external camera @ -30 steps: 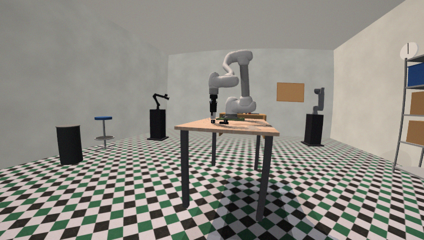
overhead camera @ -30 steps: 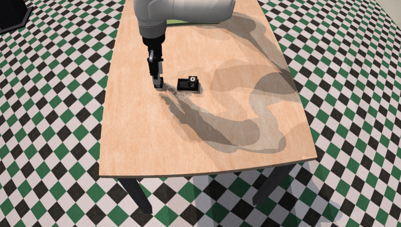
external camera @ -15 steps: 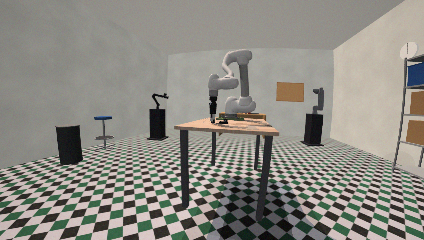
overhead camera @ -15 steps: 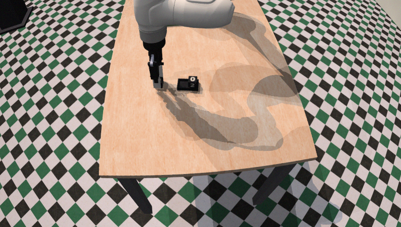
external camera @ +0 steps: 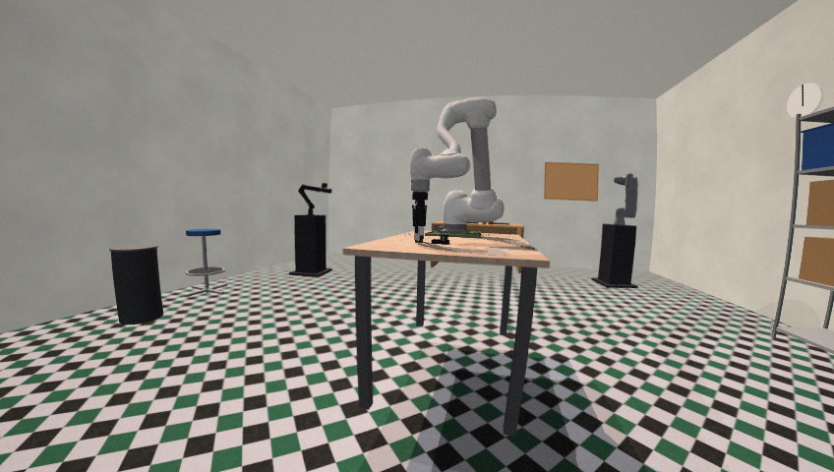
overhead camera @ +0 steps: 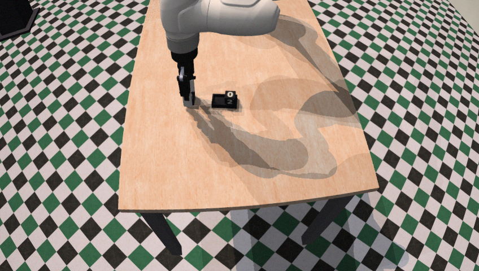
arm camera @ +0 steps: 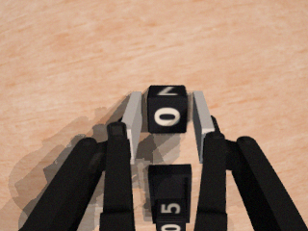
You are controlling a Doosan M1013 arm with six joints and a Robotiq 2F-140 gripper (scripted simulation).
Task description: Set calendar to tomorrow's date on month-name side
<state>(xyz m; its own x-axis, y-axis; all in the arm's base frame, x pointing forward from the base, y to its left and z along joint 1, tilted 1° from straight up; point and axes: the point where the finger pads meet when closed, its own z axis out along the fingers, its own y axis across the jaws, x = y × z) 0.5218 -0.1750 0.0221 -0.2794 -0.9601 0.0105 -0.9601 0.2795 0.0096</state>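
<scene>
My hand is 120 mm to the right of the black cube, 30 mm short of it and 20 mm above it. From my hand the other things lie so: black tray 110 mm to the left, 30 mm below, 30 mm ahead.
</scene>
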